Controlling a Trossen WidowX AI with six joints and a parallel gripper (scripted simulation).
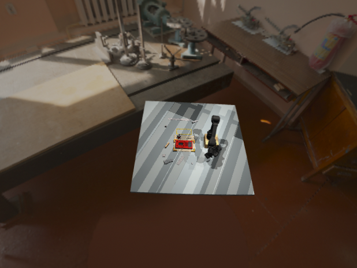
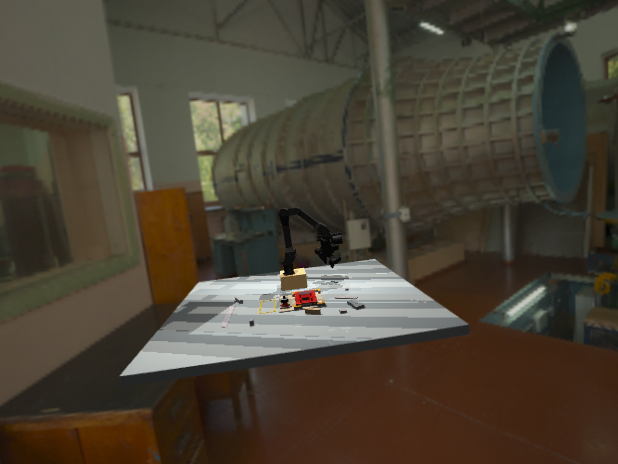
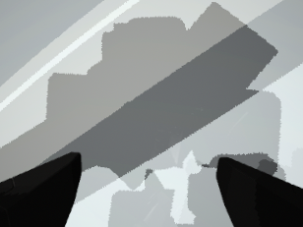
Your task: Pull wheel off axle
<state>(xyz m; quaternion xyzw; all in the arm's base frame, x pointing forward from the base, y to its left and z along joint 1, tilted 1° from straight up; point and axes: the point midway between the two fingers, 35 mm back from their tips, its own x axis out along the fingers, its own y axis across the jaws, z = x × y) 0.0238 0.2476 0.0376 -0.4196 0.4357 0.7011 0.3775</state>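
My gripper tip is now 340 mm short of the wheel, 360 mm to the left of it and 50 mm above it. Also, from my gripper tip: axle: 340 mm ahead, 360 mm to the right, 60 mm below.
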